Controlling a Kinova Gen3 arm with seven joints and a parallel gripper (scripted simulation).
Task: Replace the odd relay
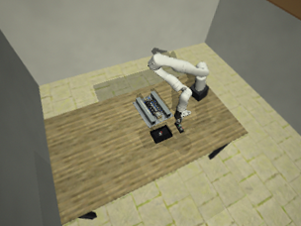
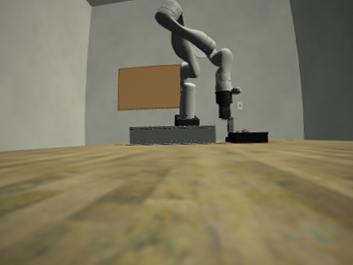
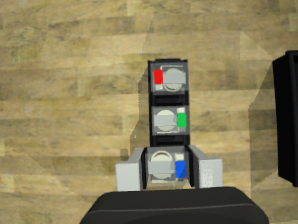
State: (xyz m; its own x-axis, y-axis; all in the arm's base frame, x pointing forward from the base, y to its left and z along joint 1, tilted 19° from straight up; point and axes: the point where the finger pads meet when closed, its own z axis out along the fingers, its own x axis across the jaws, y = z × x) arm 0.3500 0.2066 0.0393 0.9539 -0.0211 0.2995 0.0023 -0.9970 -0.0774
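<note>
Right now my hand is 30 mm to the right of the spare relay and 30 mm above it. From my hand the other things lie so: black tray: 190 mm ahead, 40 mm below, 30 mm to the left.
</note>
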